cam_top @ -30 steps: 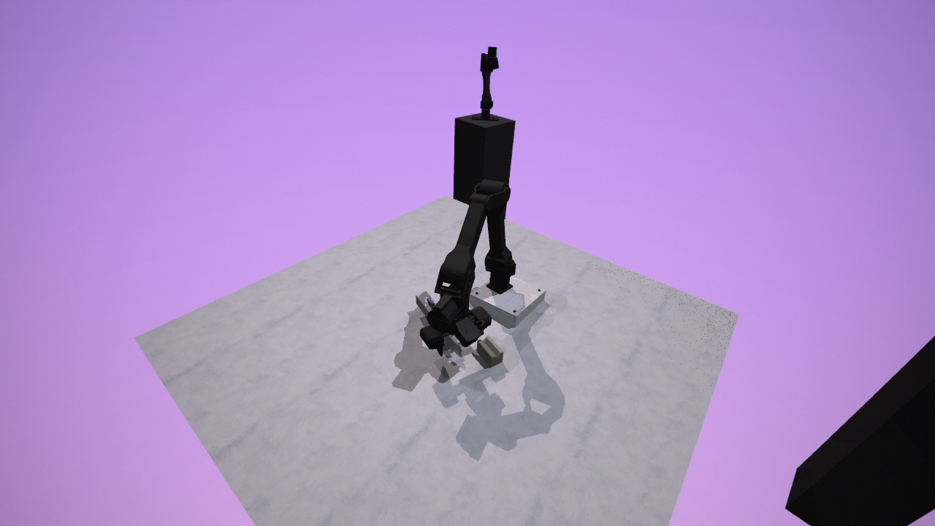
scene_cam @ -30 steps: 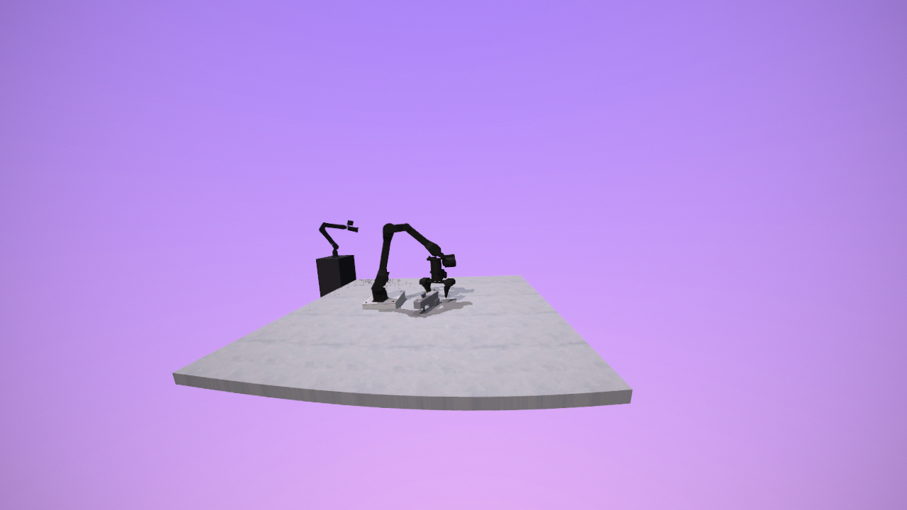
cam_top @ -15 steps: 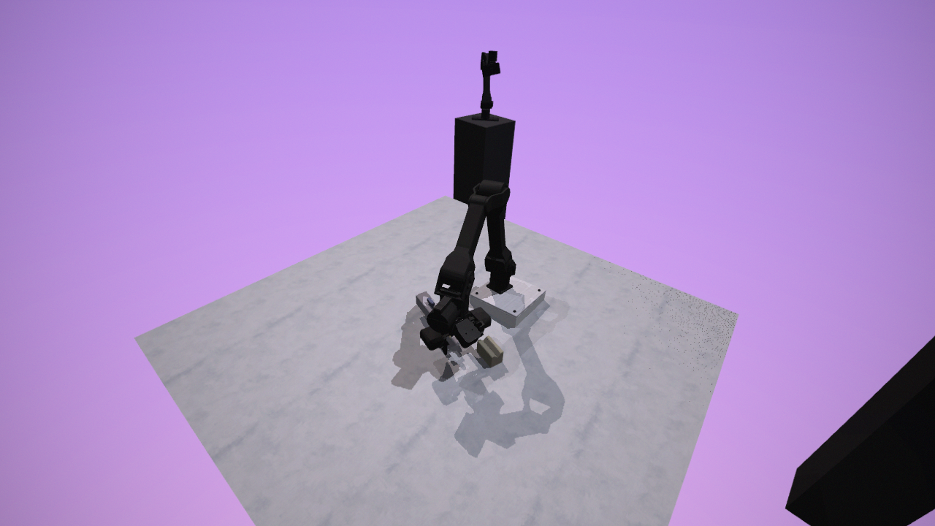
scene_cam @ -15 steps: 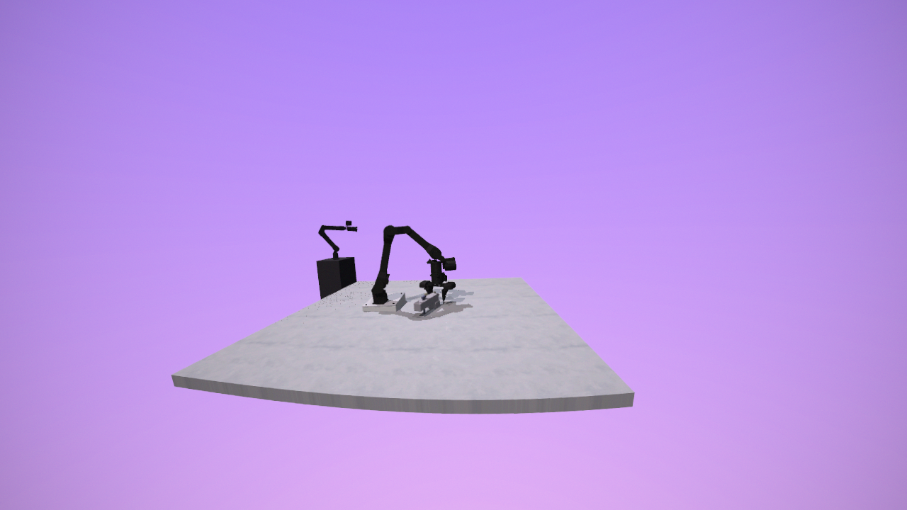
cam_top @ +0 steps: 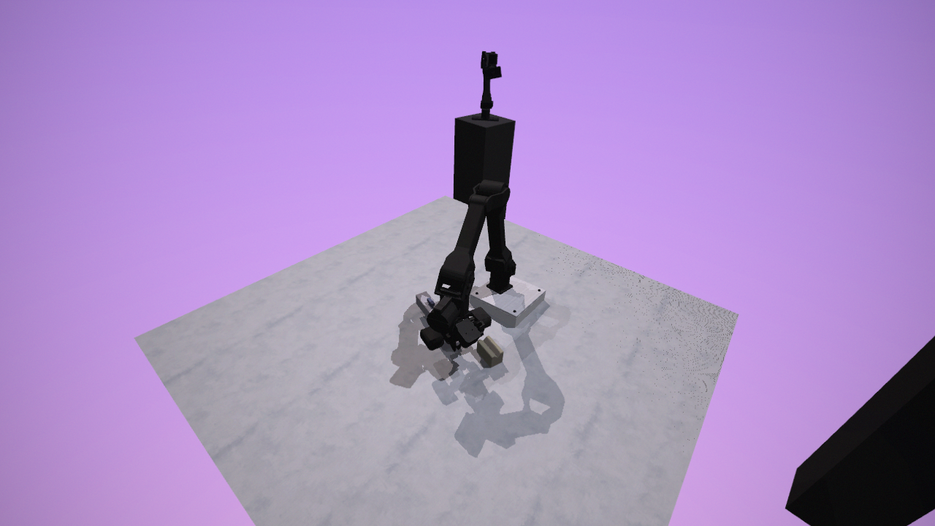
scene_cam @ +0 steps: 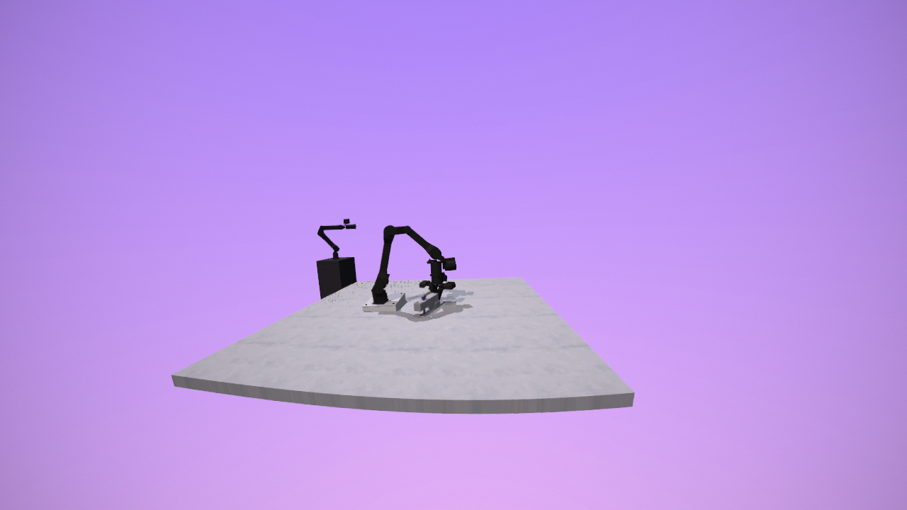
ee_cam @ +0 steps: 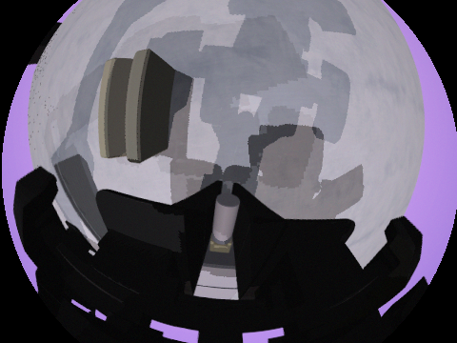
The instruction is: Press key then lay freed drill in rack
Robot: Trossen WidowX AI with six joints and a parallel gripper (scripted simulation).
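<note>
The drill lies 10 mm behind my gripper tip, 50 mm to the right of it and 30 mm above it. From my gripper tip the other things lie so: rack (60 mm behind, 70 mm to the left); then long grey block (20 mm behind, 110 mm to the right, 20 mm above); then key (30 mm behind, 140 mm to the right, 30 mm above).
</note>
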